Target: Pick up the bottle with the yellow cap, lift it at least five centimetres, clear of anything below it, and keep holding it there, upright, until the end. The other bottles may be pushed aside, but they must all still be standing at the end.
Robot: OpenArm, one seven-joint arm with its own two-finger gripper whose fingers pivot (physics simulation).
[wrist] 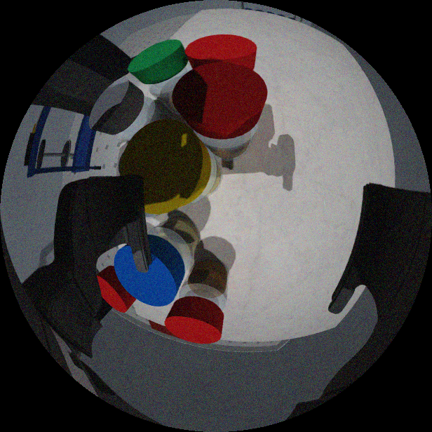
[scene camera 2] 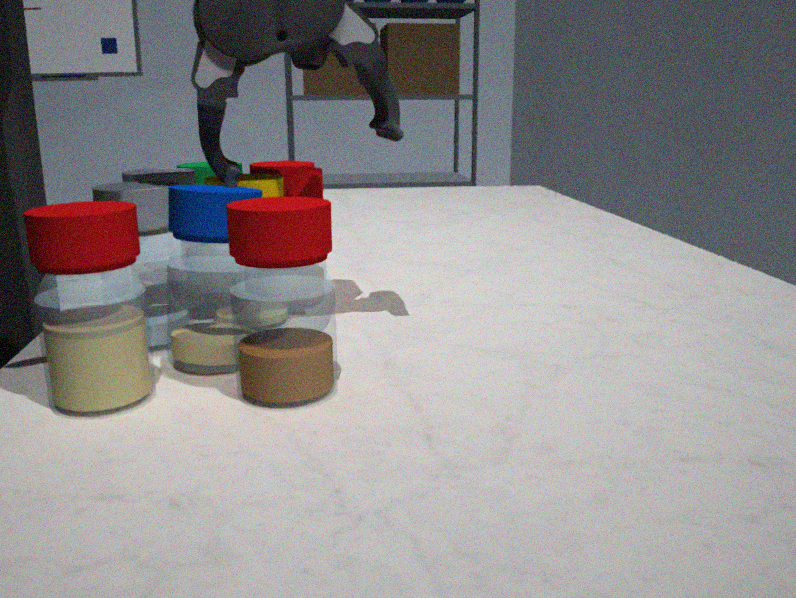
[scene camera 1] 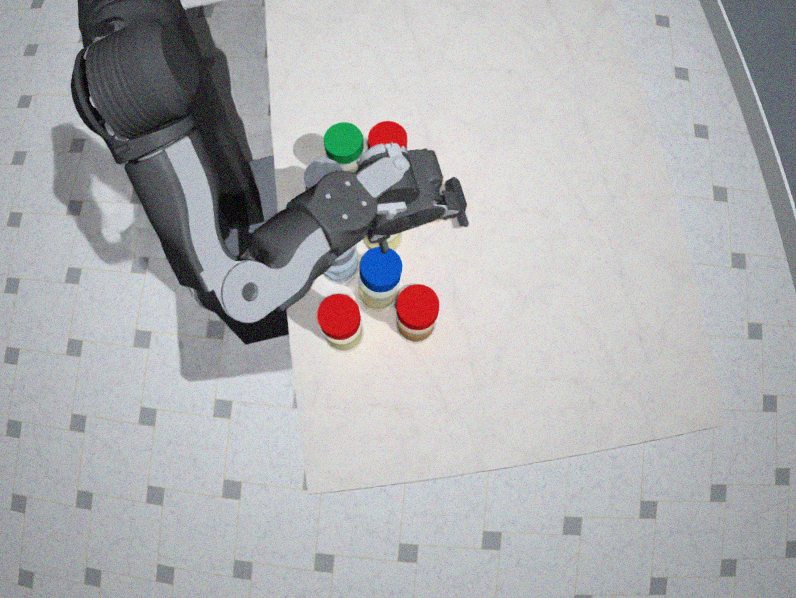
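The bottle with the yellow cap [scene camera 2: 262,186] [wrist: 165,165] stands among the others, behind the blue-capped bottle [scene camera 1: 380,267] [scene camera 2: 214,212] [wrist: 145,280] in scene camera 2. In scene camera 1 the arm hides its cap, and a pale part of its body shows beside a fingertip. My gripper [scene camera 1: 424,233] [scene camera 2: 310,155] [wrist: 237,238] is open with nothing held. One fingertip is low, near cap height, around the gap between the yellow and blue caps. It overlaps the blue cap in the wrist view. The other finger hangs higher, out over the table.
Two red-capped bottles [scene camera 1: 339,315] [scene camera 2: 279,231] stand at the near end. Green-capped [scene camera 1: 343,141] [wrist: 159,62] and red-capped [scene camera 1: 387,135] [wrist: 220,100] bottles stand at the far end. Grey-capped bottles [scene camera 2: 138,205] [wrist: 117,107] stand along the arm side. All visible bottles are upright.
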